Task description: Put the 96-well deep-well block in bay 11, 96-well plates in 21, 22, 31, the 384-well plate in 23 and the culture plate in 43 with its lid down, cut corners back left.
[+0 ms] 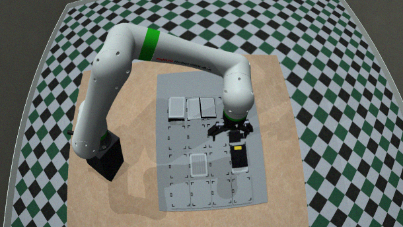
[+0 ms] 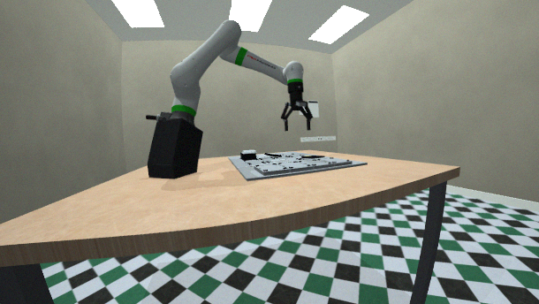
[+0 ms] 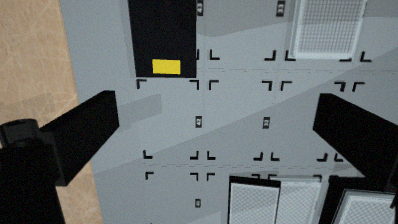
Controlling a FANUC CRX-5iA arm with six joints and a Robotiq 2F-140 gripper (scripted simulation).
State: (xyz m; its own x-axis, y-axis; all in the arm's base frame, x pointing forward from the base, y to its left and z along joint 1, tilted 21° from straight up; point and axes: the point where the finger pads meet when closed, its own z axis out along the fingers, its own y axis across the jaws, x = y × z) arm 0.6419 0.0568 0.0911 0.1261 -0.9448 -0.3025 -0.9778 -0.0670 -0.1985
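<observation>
Right now the black plate lid is 17 cm below my hand, 7 cm ahead of it and 5 cm to the right of it. From my hand the other things lie so: bay label 32: 18 cm below, 10 cm behind, 7 cm to the left; then fine-welled plate: 17 cm below, 14 cm behind, 10 cm to the right; then bay label reading 33: 18 cm below, 9 cm to the right, 8 cm behind.
</observation>
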